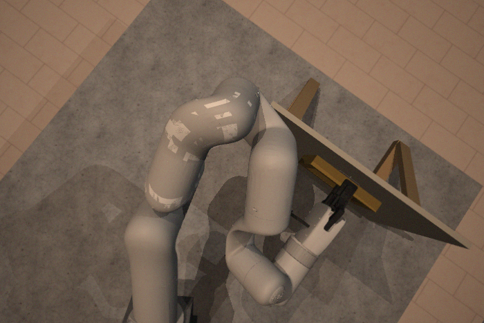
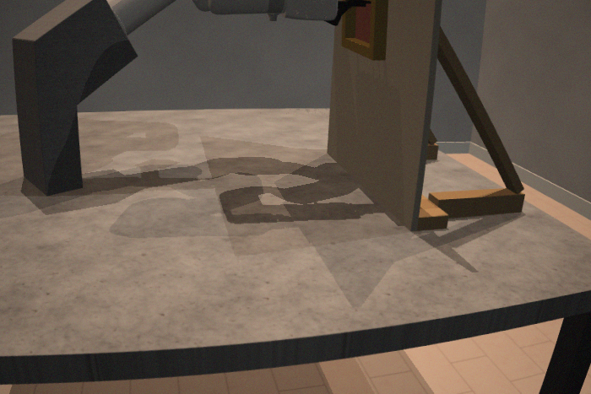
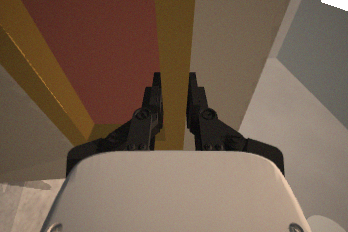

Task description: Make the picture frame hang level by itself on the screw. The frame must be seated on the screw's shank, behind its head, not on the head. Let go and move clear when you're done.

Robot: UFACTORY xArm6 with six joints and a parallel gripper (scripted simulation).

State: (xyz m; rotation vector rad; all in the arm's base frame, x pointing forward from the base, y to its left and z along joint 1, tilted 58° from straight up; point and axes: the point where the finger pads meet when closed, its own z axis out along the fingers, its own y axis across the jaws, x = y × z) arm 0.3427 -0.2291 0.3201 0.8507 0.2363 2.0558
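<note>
Now: the picture frame 20 mm ahead of my hand, 20 mm to the left of it and 50 mm below it. From my hand the other things lie so: wall panel: 30 mm ahead, 20 mm to the left, 150 mm below.
</note>
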